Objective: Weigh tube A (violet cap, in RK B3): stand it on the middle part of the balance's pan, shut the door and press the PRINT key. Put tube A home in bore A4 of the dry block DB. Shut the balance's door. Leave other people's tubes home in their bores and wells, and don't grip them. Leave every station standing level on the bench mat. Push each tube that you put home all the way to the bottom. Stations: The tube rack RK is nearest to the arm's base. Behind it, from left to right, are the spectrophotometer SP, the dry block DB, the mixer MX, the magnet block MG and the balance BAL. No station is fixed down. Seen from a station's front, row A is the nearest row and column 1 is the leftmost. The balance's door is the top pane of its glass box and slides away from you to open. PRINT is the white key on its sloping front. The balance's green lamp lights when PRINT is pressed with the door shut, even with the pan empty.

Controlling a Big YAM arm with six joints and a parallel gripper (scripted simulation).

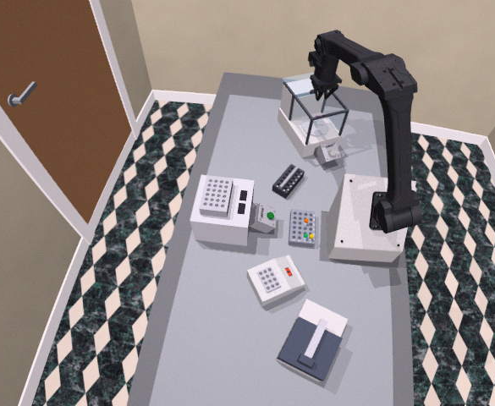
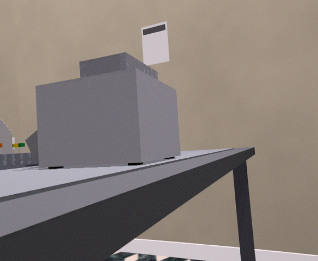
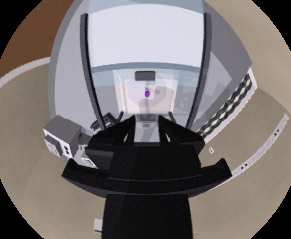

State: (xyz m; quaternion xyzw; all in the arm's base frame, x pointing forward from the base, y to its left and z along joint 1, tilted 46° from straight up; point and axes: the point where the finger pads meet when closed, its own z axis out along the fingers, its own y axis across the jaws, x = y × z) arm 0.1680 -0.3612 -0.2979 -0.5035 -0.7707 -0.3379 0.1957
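My gripper is now 40 mm short of the balance door, 80 mm to the left of it and 20 mm above it. The rest, counted from my hand: tube rack RK: 60 mm ahead, 450 mm to the left, 210 mm below; black magnet block MG: 110 mm ahead, 250 mm to the left, 210 mm below; white PRINT key: 60 mm behind, 140 mm to the left, 160 mm below.
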